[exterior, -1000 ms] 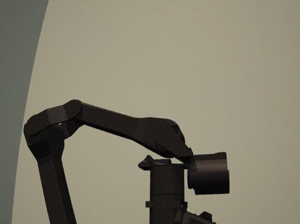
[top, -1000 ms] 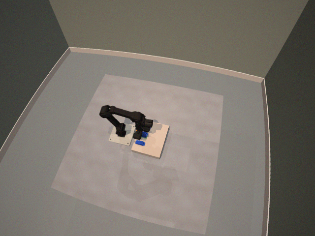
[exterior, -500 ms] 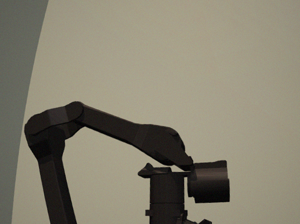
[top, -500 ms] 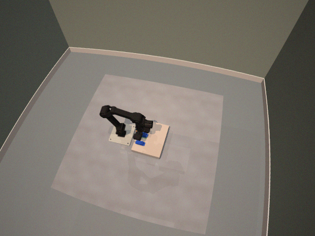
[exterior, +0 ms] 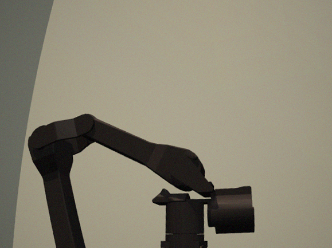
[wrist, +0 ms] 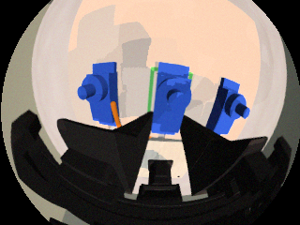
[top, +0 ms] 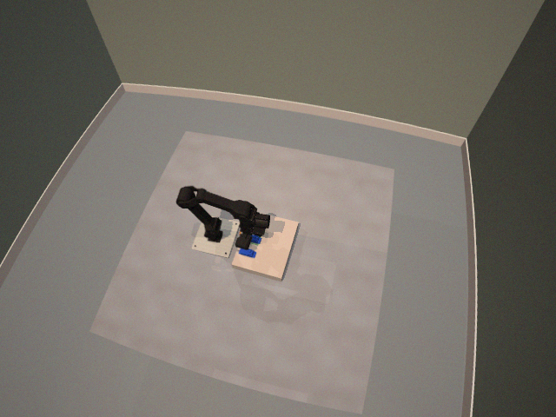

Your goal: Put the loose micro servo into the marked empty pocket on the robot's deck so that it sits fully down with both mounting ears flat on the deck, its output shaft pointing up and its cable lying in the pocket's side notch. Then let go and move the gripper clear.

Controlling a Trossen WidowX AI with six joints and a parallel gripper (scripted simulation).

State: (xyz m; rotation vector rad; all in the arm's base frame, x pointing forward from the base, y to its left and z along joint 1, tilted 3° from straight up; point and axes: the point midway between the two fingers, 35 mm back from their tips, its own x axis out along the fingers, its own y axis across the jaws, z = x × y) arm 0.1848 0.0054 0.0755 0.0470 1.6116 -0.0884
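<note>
Right now my gripper tip is 12 cm short of the tan deck, 1 cm to the left of it and 3 cm above it.
</note>
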